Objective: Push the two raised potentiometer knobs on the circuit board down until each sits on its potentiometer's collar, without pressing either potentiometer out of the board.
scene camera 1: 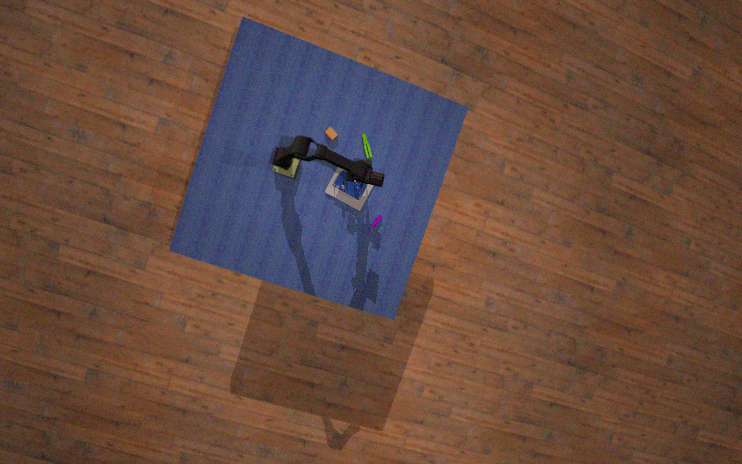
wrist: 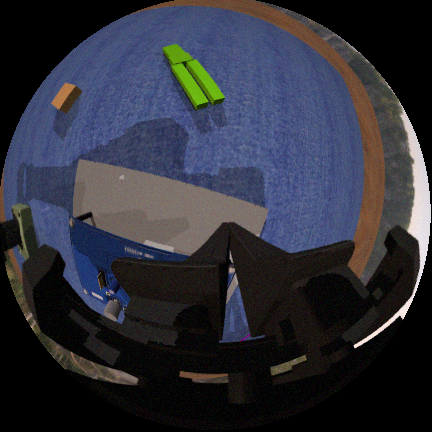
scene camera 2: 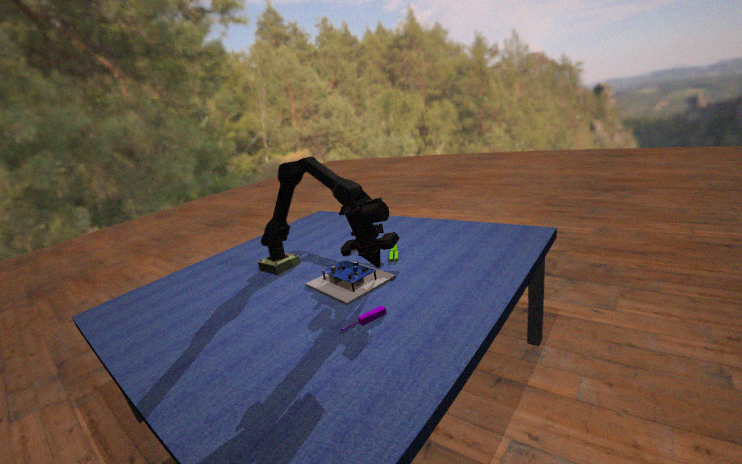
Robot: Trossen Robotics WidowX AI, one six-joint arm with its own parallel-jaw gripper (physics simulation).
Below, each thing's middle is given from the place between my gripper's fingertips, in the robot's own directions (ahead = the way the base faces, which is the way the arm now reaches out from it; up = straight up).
I see my gripper 15 cm to the right of the green clip-like tool (wrist: 178, 59), 9 cm past it and 3 cm above it.
